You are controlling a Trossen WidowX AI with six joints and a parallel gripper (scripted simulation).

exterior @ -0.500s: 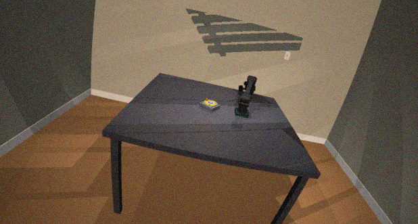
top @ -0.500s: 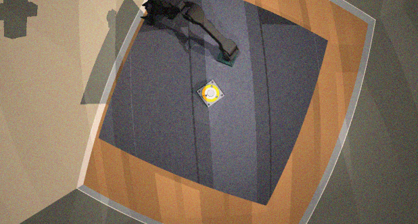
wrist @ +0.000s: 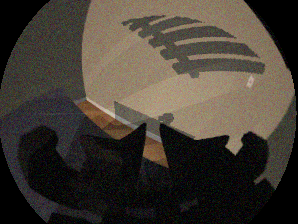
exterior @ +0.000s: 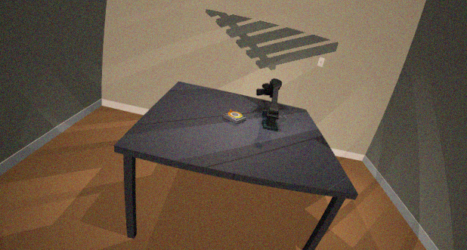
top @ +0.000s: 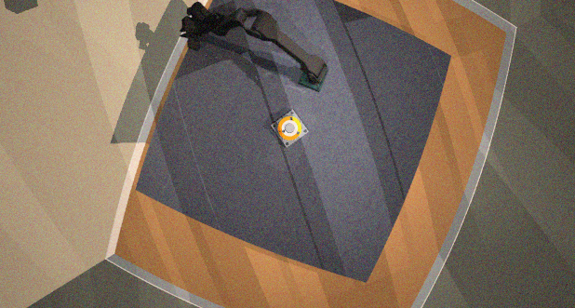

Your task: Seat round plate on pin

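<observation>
The round plate is 150 mm ahead of my gripper tip, 670 mm to the left of it and 40 mm below it.
</observation>
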